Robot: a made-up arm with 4 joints. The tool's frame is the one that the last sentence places.
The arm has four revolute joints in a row. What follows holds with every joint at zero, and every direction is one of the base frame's. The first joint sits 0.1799 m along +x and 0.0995 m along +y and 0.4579 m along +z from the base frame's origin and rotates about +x. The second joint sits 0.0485 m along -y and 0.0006 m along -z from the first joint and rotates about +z. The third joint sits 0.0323 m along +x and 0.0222 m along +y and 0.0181 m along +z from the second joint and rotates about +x. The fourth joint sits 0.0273 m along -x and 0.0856 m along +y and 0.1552 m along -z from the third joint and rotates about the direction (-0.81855, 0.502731, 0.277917). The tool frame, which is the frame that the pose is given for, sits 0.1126 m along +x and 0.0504 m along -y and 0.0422 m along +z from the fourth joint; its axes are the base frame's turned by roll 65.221, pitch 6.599 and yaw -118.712 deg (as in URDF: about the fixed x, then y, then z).
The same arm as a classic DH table. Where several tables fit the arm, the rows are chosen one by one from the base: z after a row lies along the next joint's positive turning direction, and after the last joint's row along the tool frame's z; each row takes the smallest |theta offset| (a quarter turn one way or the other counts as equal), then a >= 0, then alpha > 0; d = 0 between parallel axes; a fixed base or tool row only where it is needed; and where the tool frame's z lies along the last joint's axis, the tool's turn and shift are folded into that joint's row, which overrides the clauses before.
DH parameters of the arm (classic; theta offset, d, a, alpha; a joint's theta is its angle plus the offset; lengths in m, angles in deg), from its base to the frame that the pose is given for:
base (fixed): 90.00 0.4579 0.0995 90.00
joint 1: 0.00 0.1799 -0.0485 -90.00
joint 2: 0.00 0.0175 0.0222 90.00
joint 3: -61.07 0.0048 0.1772 -144.94
joint 4: 82.26 -0.4129 -0.0531 -10.10
tool (fixed): 26.88 0.3116 0.0000 0.00

